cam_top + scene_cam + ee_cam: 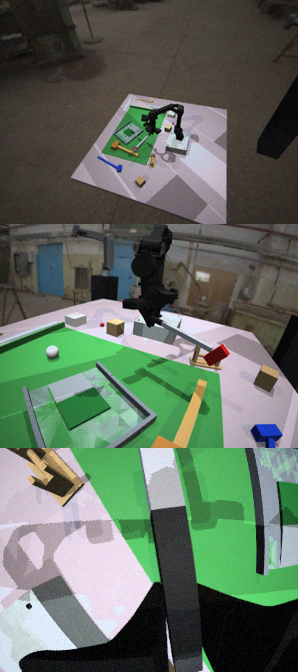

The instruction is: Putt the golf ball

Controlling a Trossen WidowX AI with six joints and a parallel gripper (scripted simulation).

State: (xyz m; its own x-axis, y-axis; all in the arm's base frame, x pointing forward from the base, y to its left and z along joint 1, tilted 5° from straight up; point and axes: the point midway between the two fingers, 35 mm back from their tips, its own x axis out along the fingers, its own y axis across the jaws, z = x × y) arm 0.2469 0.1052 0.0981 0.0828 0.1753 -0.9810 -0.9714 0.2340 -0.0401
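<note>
My gripper tip is 20 mm short of the red putter, 110 mm to the right of it and 20 mm below it. From my gripper tip the other things lie so: white block: 30 mm behind, 460 mm to the right, 100 mm below; then red ball: 100 mm behind, 330 mm to the right, 110 mm below; then white golf ball: 220 mm ahead, 240 mm to the right, 100 mm below.
</note>
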